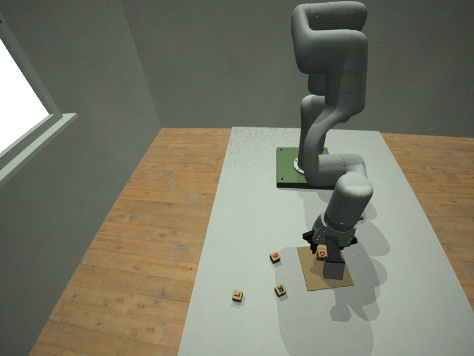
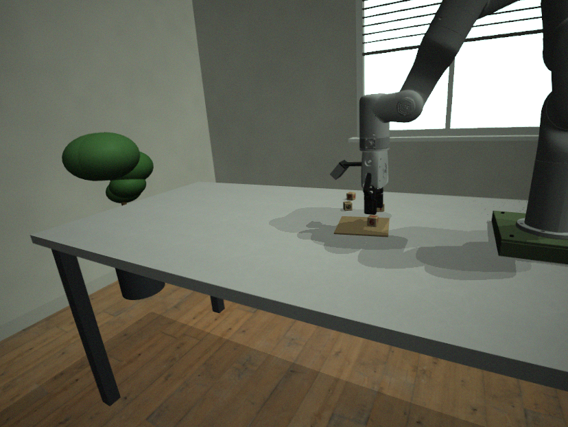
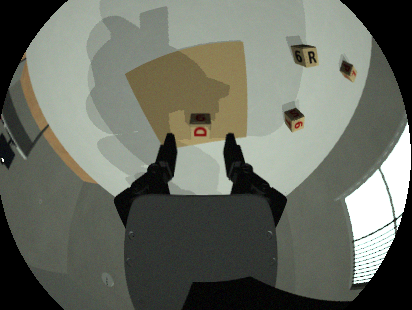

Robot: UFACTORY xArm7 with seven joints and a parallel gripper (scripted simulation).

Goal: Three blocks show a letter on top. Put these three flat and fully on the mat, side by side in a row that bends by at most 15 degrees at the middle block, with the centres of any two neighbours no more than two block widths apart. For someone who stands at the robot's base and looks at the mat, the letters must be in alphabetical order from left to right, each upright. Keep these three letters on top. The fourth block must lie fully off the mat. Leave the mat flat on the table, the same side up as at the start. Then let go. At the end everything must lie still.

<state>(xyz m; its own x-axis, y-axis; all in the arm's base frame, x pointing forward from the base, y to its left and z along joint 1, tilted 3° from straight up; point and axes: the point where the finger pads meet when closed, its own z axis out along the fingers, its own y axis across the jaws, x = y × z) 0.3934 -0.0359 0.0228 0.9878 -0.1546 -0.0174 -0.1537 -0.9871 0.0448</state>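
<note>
Right now my hand is 60 mm above the tan mat, 30 mm short of it and 10 mm to the right of it.
</note>
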